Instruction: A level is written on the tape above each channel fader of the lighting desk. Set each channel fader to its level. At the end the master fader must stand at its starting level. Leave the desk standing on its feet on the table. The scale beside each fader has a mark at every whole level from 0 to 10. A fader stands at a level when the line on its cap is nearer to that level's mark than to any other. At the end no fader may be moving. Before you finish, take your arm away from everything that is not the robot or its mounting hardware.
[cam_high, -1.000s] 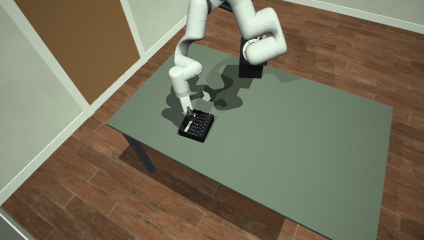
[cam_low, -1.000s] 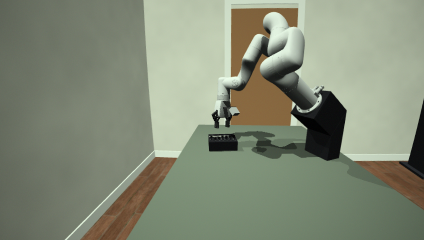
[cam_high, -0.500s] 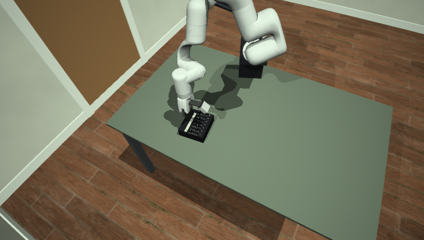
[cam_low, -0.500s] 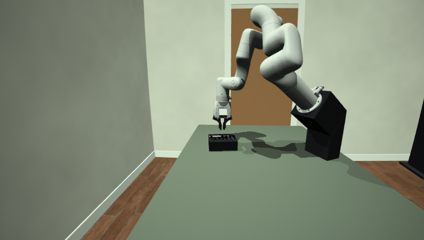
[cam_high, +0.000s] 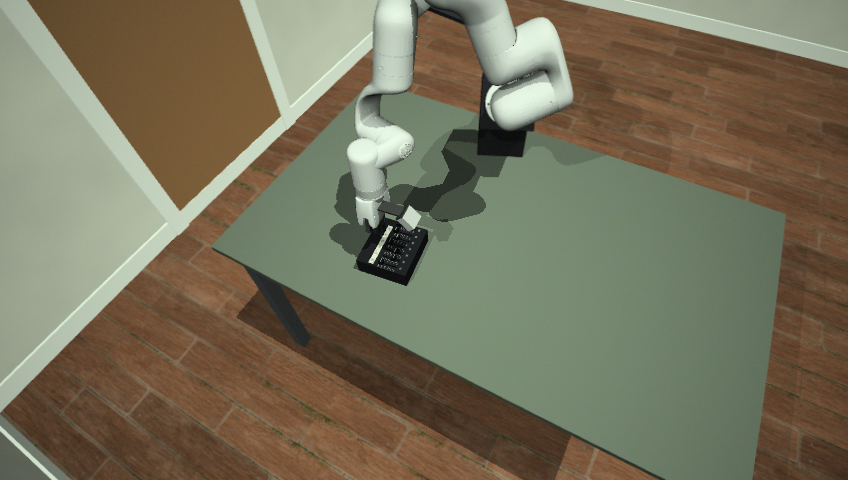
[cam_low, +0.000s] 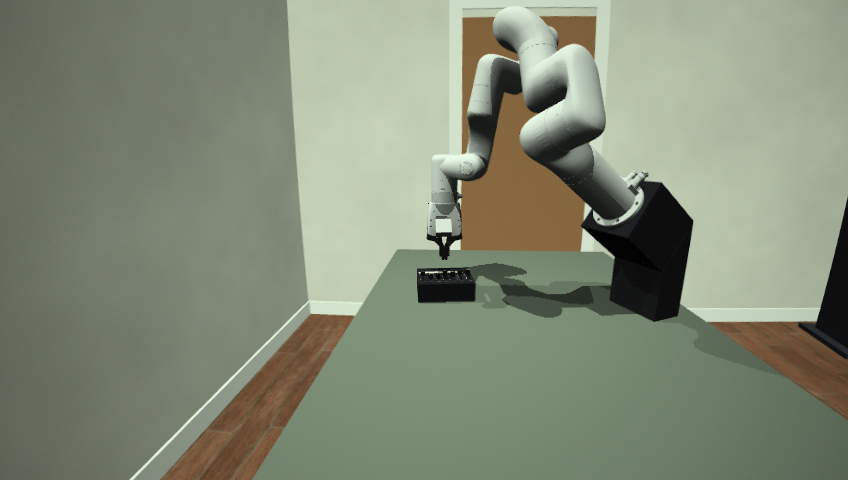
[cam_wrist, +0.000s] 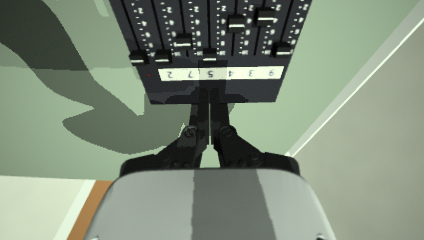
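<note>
Now: the channel 6 cap 50 mm behind my hand, 10 mm to the left of it and 50 mm below it. Round my hand: master cap 70 mm behind, 50 mm below.
</note>
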